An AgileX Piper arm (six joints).
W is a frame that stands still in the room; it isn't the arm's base.
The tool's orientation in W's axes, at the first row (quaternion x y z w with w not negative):
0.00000, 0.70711, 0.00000, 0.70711
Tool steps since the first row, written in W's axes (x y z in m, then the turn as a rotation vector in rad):
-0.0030, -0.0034, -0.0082, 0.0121, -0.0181, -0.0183
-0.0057, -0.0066, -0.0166, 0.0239, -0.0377, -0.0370
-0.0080, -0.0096, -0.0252, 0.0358, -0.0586, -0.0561
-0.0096, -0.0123, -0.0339, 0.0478, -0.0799, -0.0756
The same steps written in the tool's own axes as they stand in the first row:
0.0082, -0.0034, -0.0030, 0.0183, -0.0181, 0.0121
0.0166, -0.0066, -0.0057, 0.0370, -0.0377, 0.0239
0.0252, -0.0096, -0.0080, 0.0561, -0.0586, 0.0358
0.0339, -0.0123, -0.0096, 0.0756, -0.0799, 0.0478

